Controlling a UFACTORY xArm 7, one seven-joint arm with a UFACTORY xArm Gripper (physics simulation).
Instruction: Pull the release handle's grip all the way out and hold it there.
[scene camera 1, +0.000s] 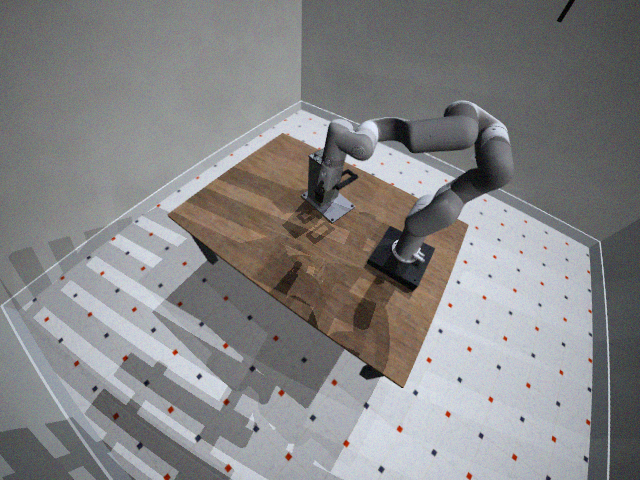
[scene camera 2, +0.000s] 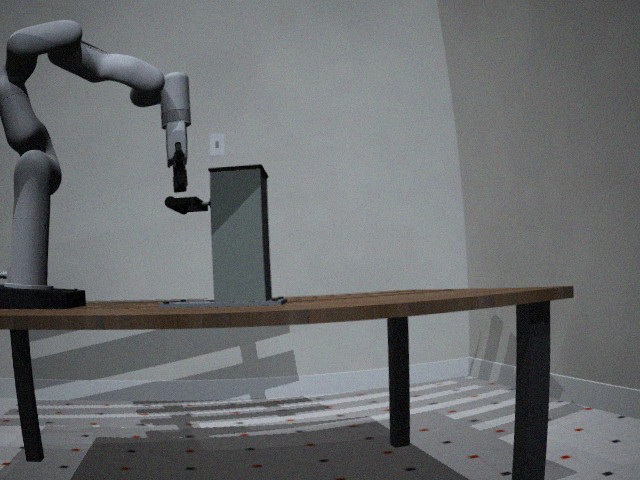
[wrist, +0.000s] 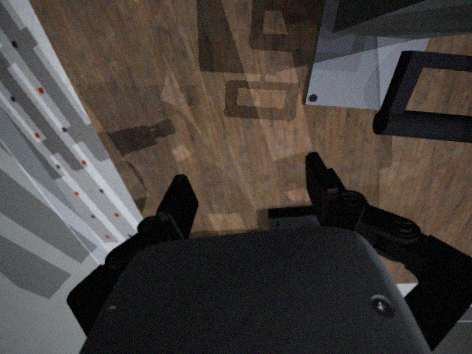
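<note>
The release handle (scene camera 1: 347, 182) (scene camera 2: 185, 204) (wrist: 430, 125) is a black rectangular loop. It sticks out level from the upper part of a grey-green upright housing (scene camera 1: 313, 173) (scene camera 2: 237, 232). A short light stem shows between handle and housing in the scene camera 2 view. My gripper (scene camera 1: 321, 191) (scene camera 2: 179, 190) (wrist: 246, 180) points down, open and empty. In the scene camera 2 view its fingertips appear just above the handle. In the wrist view the handle lies right of and beyond the right finger, outside the finger gap. The arm's wrist hides part of the housing in the scene camera 1 view.
The housing stands on a light grey base plate (scene camera 1: 336, 210) (scene camera 2: 188, 303) (wrist: 345, 85) with bolts at its corners, fixed on the wooden table (scene camera 1: 232, 206) (scene camera 2: 351, 312) (wrist: 240, 145). The arm's black base (scene camera 1: 385, 258) (scene camera 2: 41, 298) stands on the handle side of the housing.
</note>
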